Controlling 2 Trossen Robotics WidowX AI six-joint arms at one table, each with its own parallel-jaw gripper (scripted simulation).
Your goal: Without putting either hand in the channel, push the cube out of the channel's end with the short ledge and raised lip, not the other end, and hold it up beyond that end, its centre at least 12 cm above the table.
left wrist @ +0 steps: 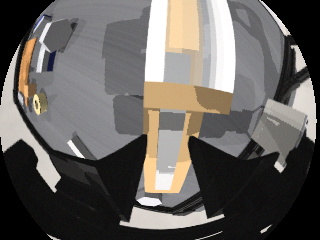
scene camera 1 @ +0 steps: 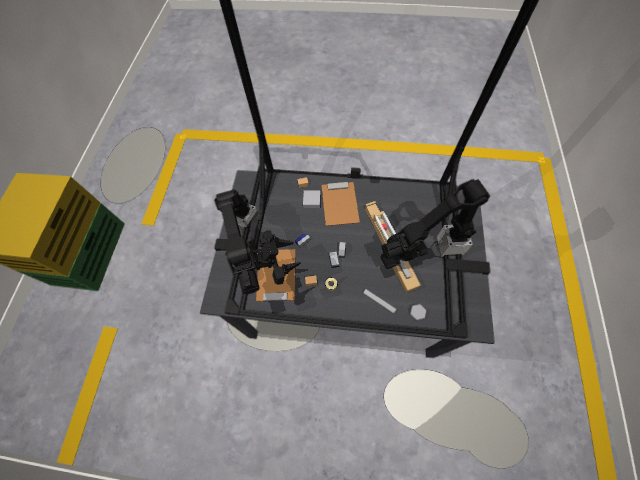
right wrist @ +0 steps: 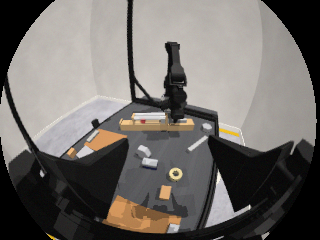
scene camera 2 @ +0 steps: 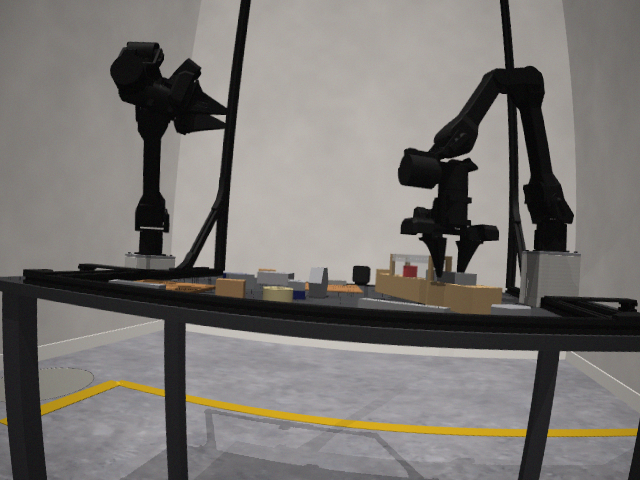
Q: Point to an orange clipboard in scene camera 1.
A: At 340, 207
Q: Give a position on a wooden bridge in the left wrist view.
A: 164, 95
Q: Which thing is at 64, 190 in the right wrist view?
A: My right gripper.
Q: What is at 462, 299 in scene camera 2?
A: A wooden bridge.
